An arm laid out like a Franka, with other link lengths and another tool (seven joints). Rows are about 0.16 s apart.
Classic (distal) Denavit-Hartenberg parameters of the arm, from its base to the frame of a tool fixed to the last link. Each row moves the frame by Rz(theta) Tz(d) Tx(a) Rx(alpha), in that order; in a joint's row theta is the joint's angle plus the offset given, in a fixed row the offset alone. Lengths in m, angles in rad.
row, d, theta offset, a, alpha
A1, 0.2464, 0, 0, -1.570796
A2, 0, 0, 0, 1.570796
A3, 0.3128, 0, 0.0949, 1.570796
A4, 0, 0, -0.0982, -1.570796
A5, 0.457, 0, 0, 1.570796
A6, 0, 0, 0.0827, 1.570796
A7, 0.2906, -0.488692, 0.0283, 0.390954
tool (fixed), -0.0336, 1.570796, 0, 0
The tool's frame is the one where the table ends.
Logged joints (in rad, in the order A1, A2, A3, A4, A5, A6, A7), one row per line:
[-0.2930, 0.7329, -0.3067, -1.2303, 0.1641, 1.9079, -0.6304]
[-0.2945, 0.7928, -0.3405, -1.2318, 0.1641, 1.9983, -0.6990]
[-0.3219, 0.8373, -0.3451, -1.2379, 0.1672, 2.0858, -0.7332]
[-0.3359, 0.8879, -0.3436, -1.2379, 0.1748, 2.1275, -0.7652]
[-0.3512, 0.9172, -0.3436, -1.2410, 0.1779, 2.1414, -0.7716]
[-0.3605, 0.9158, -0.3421, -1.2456, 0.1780, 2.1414, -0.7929]
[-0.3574, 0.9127, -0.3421, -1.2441, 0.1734, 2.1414, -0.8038]
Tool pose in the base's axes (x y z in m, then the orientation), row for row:
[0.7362, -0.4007, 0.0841, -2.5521, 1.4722, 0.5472]
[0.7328, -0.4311, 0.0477, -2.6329, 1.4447, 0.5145]
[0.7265, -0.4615, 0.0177, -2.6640, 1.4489, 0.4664]
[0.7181, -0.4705, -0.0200, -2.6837, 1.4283, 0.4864]
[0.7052, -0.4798, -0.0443, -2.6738, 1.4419, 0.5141]
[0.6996, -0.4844, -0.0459, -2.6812, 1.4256, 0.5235]
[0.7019, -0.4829, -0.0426, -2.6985, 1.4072, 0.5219]
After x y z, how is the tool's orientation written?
As a rotation vector, in radians.
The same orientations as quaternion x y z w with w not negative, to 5 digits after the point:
[-0.84941, 0.48999, 0.18212, 0.07240]
[-0.86314, 0.47361, 0.16867, 0.04729]
[-0.86768, 0.47192, 0.15191, 0.03670]
[-0.87125, 0.46369, 0.15791, 0.03140]
[-0.86744, 0.46778, 0.16678, 0.03029]
[-0.86972, 0.46243, 0.16981, 0.03008]
[-0.87361, 0.45556, 0.16896, 0.02689]

